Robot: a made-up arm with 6 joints.
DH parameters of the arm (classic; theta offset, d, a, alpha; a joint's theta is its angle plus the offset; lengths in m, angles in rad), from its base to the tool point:
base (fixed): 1.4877 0 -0.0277 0
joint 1: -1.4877 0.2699 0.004 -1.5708
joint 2: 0.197 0 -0.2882 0
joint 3: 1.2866 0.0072 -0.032 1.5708
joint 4: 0 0.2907 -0.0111 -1.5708
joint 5: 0 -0.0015 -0.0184 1.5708
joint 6: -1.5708 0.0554 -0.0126 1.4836
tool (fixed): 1.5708 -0.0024 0 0
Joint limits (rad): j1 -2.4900..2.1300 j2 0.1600..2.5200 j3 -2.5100..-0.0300 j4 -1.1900..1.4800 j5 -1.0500..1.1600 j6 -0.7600..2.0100
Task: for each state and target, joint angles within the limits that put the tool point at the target. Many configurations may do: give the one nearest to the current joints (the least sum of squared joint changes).
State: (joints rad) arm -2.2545 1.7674 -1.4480 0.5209 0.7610 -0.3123
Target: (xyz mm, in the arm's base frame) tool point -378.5 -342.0 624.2
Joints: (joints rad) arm -2.4832 1.9556 -2.1066 0.5503 0.5205 -0.2415
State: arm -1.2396 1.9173 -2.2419 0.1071 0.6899 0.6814
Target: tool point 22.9 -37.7 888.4
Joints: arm -1.1591 1.1527 -2.3485 0.1403 0.8217 0.6239
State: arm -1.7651 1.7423 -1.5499 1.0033 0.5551 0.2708
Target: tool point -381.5 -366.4 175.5
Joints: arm -2.4327 2.4120 -1.4469 1.0177 0.4774 0.2955
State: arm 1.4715 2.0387 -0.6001 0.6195 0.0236 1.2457
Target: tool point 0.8 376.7 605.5
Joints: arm 1.5916 1.5561 -1.4145 0.5597 -0.0433 1.2406
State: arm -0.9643 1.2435 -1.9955 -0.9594 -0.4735 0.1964
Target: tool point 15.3 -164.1 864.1
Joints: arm -1.7731 1.2731 -2.1382 -0.8138 -0.2271 0.1394
